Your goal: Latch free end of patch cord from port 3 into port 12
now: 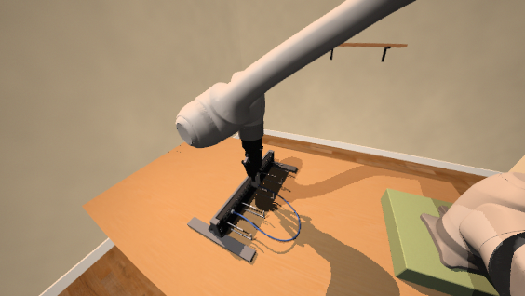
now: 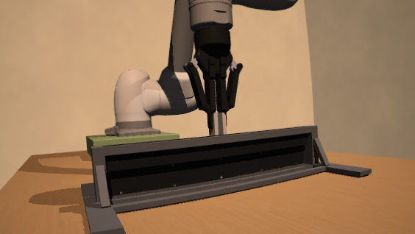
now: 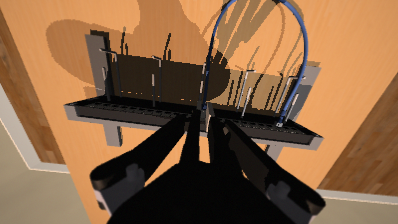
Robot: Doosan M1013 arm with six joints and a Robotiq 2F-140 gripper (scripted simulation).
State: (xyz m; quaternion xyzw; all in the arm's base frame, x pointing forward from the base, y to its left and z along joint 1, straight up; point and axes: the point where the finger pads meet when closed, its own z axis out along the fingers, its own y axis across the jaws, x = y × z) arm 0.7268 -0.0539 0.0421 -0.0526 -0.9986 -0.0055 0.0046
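Right now my hand is 10 mm short of the plug and 30 mm above it.
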